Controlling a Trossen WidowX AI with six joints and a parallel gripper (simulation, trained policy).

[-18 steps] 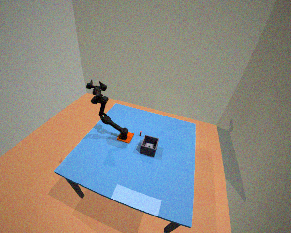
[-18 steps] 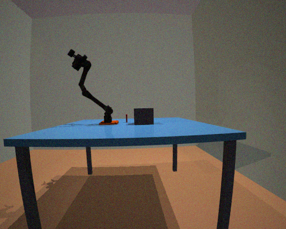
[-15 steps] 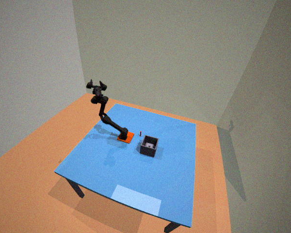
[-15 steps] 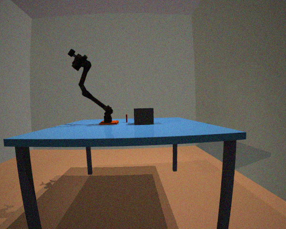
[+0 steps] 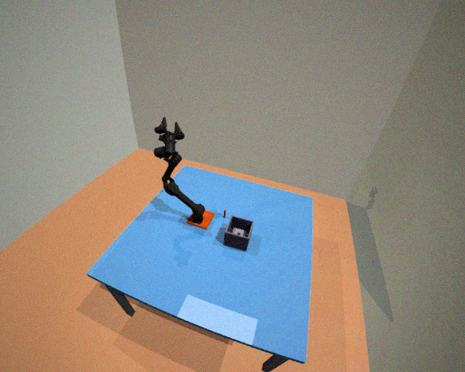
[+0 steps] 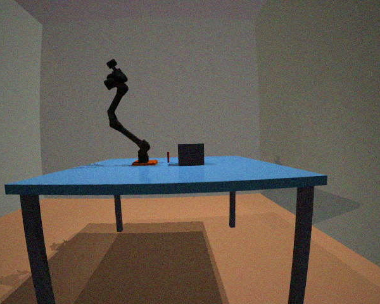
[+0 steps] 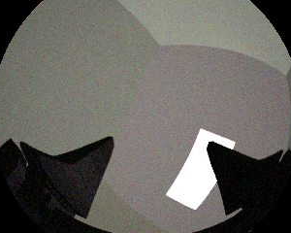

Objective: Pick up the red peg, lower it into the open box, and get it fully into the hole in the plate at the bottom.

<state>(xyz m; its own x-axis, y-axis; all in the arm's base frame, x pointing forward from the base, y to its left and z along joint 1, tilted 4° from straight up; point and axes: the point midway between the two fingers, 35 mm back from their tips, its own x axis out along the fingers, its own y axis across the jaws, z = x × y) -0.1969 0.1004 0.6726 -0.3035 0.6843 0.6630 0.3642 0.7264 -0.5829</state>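
My gripper tip is 680 mm above the red peg, 370 mm short of it and 30 mm to the right of it.
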